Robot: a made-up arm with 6 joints.
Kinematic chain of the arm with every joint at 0, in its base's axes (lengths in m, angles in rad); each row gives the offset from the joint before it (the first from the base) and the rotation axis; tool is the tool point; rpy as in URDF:
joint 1: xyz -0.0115 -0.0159 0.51 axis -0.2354 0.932 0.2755
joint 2: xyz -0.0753 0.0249 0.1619 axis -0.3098 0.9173 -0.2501
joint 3: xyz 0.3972 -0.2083 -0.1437 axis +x
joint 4: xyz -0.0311 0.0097 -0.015 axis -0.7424 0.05 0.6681
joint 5: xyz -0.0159 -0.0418 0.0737 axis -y
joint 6: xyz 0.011 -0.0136 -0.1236 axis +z
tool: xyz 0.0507 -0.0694 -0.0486 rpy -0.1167 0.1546 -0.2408
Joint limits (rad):
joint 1: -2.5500..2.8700
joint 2: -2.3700..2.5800
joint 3: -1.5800..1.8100
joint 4: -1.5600..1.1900
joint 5: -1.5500..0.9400
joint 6: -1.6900..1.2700
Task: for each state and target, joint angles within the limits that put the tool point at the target. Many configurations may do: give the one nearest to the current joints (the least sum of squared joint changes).
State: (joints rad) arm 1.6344 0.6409 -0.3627 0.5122 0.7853 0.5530
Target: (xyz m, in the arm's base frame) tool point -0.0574 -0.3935 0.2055
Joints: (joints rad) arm 2.0774 0.5048 -0.2100 0.3019 0.7418 0.3754
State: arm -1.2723 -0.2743 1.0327 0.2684 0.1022 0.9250
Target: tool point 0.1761 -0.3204 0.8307
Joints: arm -1.1538 -0.1187 0.9133 0.2605 0.3450 0.7886
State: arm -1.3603 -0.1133 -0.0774 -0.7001 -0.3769 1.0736
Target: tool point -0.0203 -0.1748 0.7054
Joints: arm -1.6710 -0.2200 0.2404 -0.8473 -0.9700 1.1998
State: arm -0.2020 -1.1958 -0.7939 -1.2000 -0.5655 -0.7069
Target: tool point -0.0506 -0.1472 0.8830
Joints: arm -0.9220 -1.4723 -0.6812 -1.1681 -0.8825 -0.8819
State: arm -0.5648 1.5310 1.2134 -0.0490 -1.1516 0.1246
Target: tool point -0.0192 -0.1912 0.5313
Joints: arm -0.1936 0.9734 1.8083 -0.9546 -1.2383 0.4756
